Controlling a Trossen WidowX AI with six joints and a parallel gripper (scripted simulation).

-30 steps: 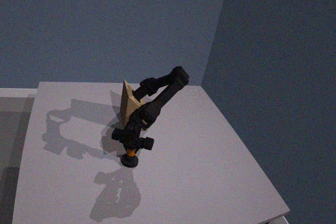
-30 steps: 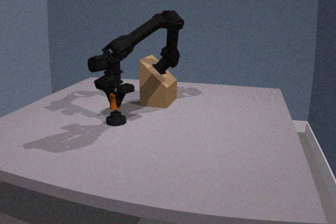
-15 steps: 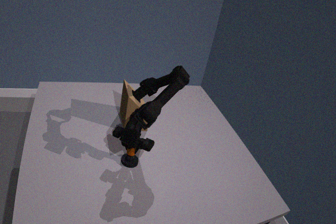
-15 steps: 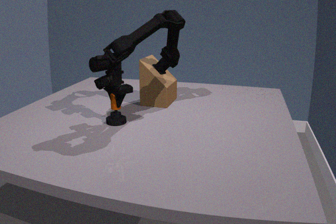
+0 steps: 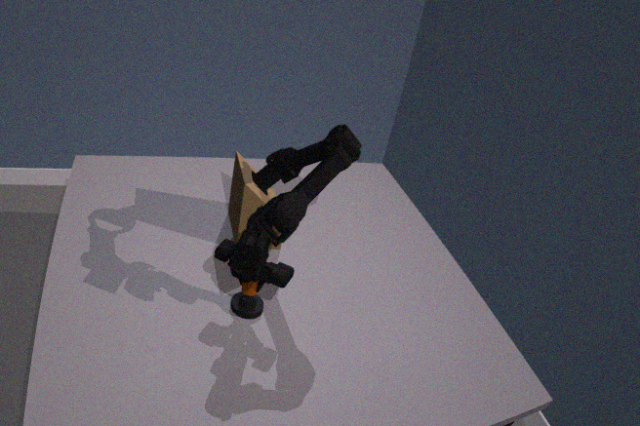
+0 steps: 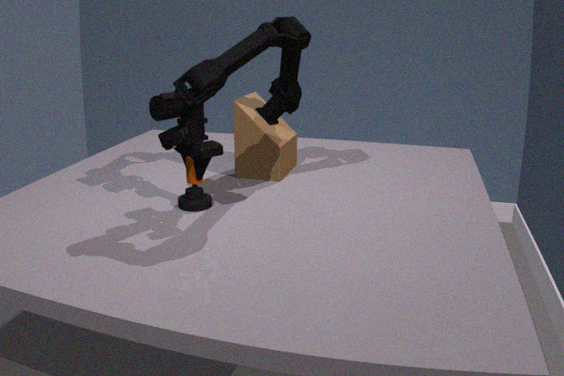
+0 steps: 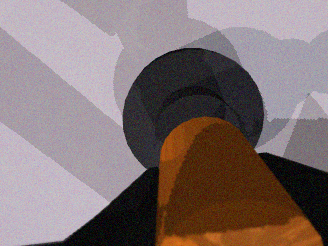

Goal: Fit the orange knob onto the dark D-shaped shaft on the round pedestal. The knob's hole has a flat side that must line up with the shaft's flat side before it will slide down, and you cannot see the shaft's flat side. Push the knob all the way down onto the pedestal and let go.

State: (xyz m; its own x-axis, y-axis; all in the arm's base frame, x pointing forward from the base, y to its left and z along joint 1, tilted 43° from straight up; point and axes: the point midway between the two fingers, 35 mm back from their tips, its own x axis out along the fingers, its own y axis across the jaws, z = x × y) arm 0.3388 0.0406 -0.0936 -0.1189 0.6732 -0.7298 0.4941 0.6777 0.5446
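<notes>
My gripper tip is 4 cm above the dark round pedestal. Round my gripper tip: orange knob (2 cm above).
</notes>
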